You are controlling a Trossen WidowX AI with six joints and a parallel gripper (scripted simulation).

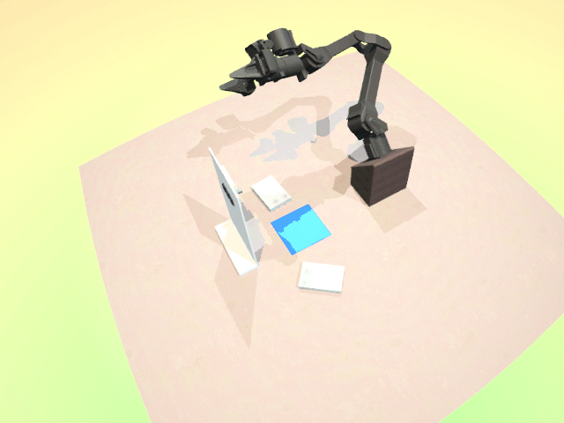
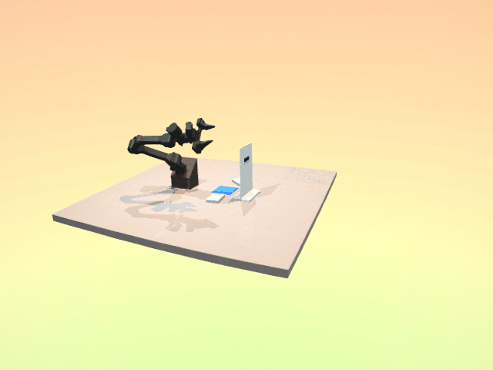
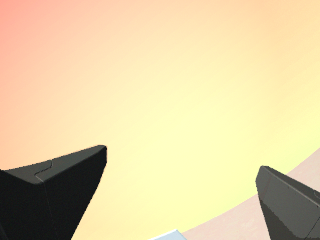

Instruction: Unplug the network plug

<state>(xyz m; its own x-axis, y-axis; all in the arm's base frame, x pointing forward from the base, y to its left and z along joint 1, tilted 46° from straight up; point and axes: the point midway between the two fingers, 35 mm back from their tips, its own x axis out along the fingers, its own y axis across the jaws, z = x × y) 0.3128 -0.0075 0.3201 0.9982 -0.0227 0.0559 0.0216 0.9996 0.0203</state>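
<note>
Right now my gripper tip is 170 mm to the right of the network plug, 170 mm above it and 100 mm short of it. The rest, counted from my gripper tip: blue marked square: 380 mm below, 220 mm to the left, 30 mm behind; then upright panel: 250 mm below, 160 mm to the left, 120 mm ahead.
</note>
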